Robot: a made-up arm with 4 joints.
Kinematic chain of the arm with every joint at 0, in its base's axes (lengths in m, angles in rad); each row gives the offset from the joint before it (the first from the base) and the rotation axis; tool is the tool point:
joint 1: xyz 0 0 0.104 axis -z
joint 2: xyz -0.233 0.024 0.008 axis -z
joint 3: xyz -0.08 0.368 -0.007 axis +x
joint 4: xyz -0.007 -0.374 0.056 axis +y
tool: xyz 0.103 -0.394 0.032
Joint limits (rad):
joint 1: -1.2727..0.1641
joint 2: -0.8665..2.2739
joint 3: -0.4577..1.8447
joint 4: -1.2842..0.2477
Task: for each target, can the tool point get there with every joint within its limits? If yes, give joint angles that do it. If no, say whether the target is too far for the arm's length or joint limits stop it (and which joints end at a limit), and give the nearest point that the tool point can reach.
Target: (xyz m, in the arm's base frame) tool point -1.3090 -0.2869 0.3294
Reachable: no: joint limits stop it (at a limit: joint 4) | nearest point -0.6367 -0.1395 0.2252 | short by 0.696 m
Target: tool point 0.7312 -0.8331 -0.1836
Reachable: no: joint limits stop it (at a limit: joint 1, joint 4) | nearest point 0.2367 -0.4619 -0.0566 | short by 0.631 m
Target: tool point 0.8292 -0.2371 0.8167
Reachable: no: joint limits stop it (at a limit: joint 1, joint 4) | nearest point 0.2358 -0.2233 0.4925 | short by 0.676 m
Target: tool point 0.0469 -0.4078 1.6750
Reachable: no: too far | nearest point 0.0469 -0.4078 0.5914 | short by 1.084 m
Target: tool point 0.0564 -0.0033 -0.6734
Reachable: yes | joints -0.8394 2.0305 1.6516 -0.9962
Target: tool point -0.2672 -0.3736 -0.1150
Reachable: yes | joints -0.0942 0.1877 0.4378 -0.2958
